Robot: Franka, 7 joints.
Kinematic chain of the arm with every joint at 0, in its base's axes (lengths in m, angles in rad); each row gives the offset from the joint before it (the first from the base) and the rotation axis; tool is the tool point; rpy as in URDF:
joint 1: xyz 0 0 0.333 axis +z
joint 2: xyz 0 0 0 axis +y
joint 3: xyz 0 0 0.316 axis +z
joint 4: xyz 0.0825 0 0 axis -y
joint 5: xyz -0.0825 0 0.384 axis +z
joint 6: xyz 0 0 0 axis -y
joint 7: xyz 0.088 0 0 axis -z
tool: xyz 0 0 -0.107 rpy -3.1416 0 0
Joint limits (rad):
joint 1: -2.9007..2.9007
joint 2: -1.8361..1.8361
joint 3: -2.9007..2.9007
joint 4: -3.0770..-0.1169
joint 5: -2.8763..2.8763
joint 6: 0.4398..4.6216
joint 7: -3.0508..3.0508
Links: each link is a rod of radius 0.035 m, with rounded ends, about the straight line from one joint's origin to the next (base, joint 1, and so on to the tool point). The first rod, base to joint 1, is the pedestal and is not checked.
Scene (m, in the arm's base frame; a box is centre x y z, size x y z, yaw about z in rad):
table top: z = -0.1
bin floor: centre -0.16 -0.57 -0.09 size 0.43 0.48 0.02 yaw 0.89
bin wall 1: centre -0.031 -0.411 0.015 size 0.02 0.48 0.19 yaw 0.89
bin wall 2: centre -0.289 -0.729 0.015 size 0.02 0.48 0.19 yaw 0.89
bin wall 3: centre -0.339 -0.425 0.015 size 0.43 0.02 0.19 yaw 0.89
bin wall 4: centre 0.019 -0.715 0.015 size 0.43 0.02 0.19 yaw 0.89
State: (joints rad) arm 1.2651 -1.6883 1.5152 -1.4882 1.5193 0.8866 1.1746
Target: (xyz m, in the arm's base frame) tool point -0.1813 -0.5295 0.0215
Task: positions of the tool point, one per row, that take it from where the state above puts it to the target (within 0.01 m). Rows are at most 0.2 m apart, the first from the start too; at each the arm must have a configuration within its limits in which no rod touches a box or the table.
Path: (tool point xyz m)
1: -0.4637 -0.3795 0.1985
2: -0.3309 -0.4756 0.2278
3: -0.1813 -0.5295 0.2598
4: -0.1830 -0.5424 0.1430
5: -0.1813 -0.5295 0.0215

